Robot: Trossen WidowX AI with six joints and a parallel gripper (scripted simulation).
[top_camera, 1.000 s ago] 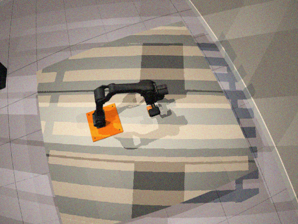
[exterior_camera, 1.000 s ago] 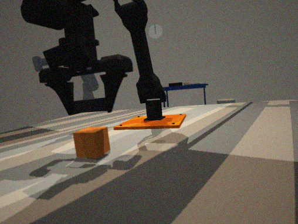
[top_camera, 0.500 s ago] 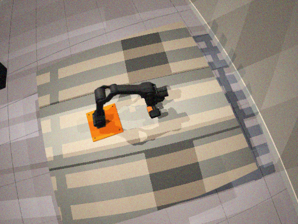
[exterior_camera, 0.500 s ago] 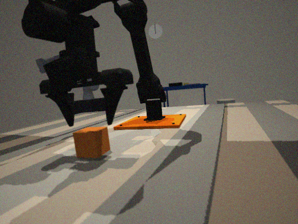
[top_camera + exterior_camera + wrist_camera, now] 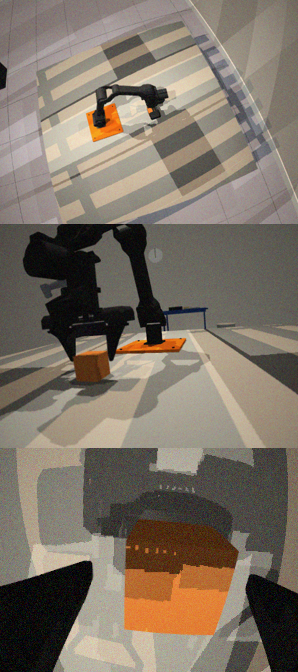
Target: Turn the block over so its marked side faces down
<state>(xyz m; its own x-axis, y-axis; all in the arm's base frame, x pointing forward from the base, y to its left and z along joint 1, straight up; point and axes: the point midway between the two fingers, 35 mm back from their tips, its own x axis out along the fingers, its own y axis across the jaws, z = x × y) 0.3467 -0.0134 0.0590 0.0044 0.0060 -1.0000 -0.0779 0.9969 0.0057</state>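
My gripper tip is now 20 mm past the orange block and 10 mm above it.
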